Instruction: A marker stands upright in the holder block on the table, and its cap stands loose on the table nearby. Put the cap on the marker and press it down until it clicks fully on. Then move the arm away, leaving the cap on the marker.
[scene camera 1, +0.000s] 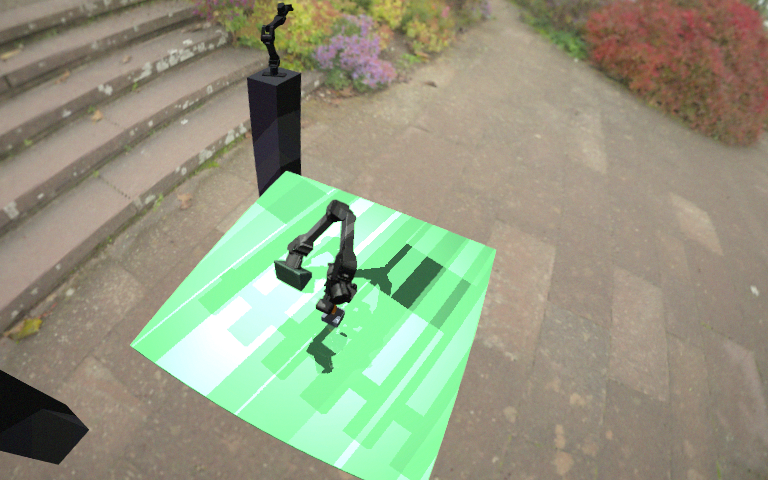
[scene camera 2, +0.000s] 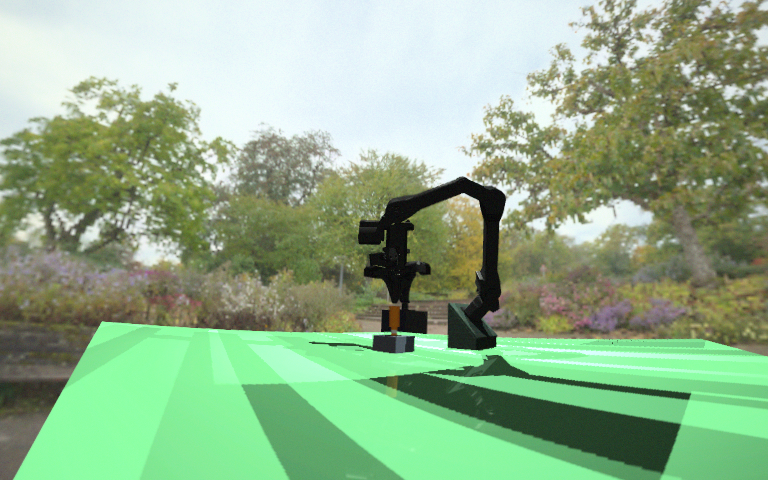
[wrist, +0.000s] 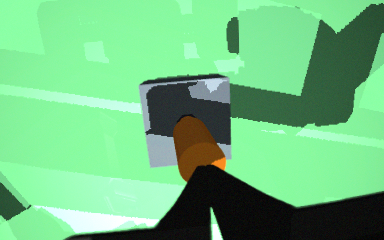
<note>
My gripper (scene camera 2: 394, 303) is shut, holding nothing. I also see an orange cylinder (wrist: 194, 145).
My gripper shows as well in the wrist view (wrist: 205, 173).
</note>
